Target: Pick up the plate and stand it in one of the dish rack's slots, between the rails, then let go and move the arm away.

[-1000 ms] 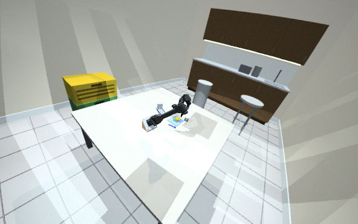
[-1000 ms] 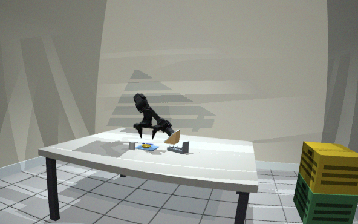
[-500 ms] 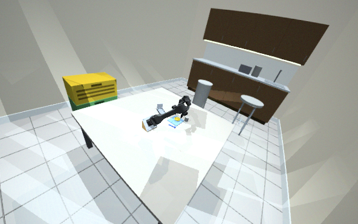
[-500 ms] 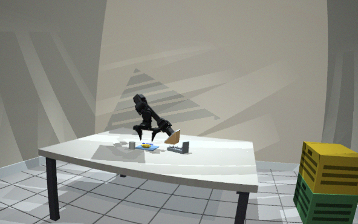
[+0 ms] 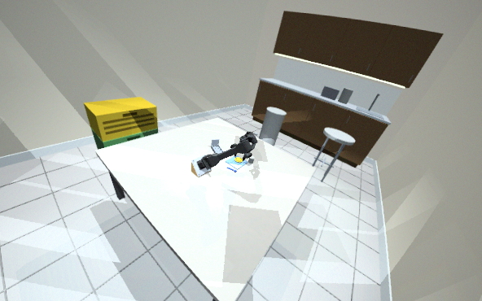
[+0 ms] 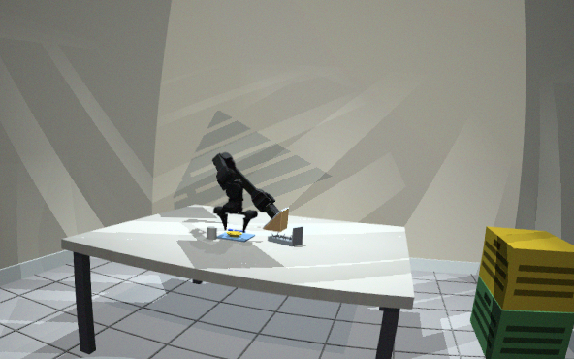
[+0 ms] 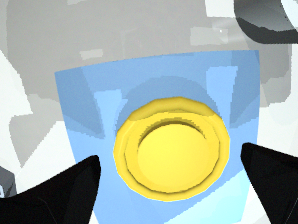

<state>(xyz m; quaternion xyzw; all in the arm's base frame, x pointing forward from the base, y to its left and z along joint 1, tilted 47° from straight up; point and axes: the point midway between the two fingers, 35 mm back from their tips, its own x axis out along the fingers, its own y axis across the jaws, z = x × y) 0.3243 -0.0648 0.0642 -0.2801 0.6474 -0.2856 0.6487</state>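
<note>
My gripper tip is 1 cm above the yellow plate. Also, from my gripper tip: blue utensil: 13 cm behind, 5 cm to the right, 2 cm below; then light blue mat: 2 cm behind, 2 cm below; then grey dish rack: 4 cm behind, 22 cm to the left.
</note>
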